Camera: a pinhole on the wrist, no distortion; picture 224 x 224 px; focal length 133.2 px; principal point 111.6 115.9 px. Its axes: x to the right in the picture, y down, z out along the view. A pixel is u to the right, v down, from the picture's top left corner.
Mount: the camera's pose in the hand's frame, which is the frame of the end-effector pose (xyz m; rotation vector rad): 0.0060 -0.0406 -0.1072 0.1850 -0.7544 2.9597
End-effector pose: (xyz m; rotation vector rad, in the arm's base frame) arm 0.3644 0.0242 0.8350 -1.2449 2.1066 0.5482
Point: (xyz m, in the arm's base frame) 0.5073 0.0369 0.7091
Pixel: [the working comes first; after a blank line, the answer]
In the camera's frame: 0.0083 -0.0458 0.2595

115.8 92.4
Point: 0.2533 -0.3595 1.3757
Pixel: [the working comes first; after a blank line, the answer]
In the camera's frame: 0.0236 0.2910 -0.4837

behind the camera
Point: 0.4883 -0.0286 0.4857
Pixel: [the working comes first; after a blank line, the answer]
In the camera's frame: -0.1777 -0.1020 0.3891

50.8 81.0
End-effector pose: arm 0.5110 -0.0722 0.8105 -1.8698 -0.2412 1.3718
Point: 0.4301 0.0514 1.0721
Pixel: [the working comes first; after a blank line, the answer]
In the camera's frame: 0.1743 0.0918 0.2626

200.0 162.4
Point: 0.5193 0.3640 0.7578
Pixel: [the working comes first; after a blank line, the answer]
In the camera's frame: -0.2471 0.0127 0.4061

30.5 120.1
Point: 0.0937 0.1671 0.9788
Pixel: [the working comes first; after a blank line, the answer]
In the camera's frame: 0.2281 -0.1491 0.5353

168.4 78.8
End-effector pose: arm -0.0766 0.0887 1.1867 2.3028 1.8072 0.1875
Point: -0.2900 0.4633 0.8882
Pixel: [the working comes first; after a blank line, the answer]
In the camera's frame: -0.2833 0.0946 0.4593

29.4 143.3
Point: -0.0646 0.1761 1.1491
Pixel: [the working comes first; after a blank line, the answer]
In the camera's frame: -0.0617 -0.0946 0.1181

42.0 9.1
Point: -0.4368 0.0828 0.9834
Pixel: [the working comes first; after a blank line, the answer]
In the camera's frame: 0.1053 0.2084 0.3524

151.4 194.7
